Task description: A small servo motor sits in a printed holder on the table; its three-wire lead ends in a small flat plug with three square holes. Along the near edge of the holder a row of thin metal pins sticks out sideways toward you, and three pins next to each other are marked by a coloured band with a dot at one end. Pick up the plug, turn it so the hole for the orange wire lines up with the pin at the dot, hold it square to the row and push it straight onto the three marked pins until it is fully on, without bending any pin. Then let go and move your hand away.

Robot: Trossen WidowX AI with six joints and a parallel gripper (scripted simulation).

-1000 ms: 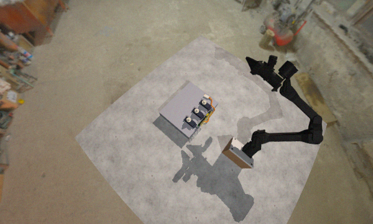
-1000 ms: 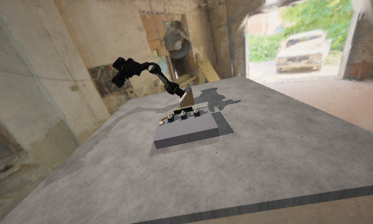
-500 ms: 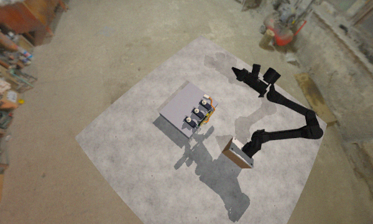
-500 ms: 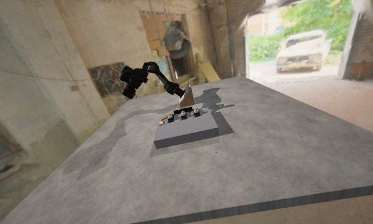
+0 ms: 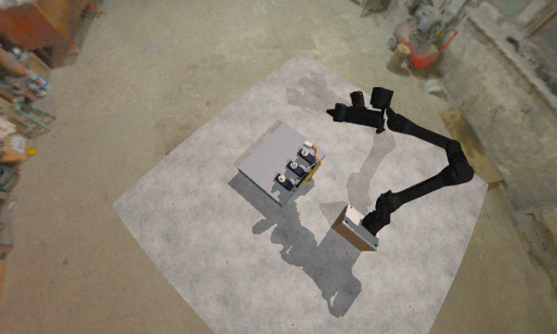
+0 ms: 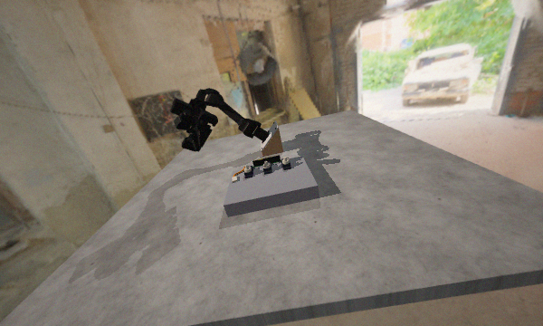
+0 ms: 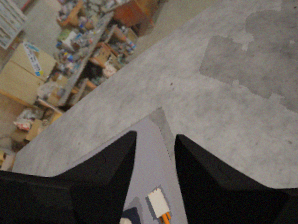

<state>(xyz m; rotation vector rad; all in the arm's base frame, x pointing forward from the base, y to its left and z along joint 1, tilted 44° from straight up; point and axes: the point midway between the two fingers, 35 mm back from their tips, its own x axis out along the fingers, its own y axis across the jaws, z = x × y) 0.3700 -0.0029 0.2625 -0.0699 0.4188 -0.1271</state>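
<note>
Now: gripper tip 100 mm past the yellow band, 180 mm to the right of it and 120 mm above it. Also, from my gripper tip: grey printed holder: 50 mm ahead, 220 mm to the left, 170 mm below.
</note>
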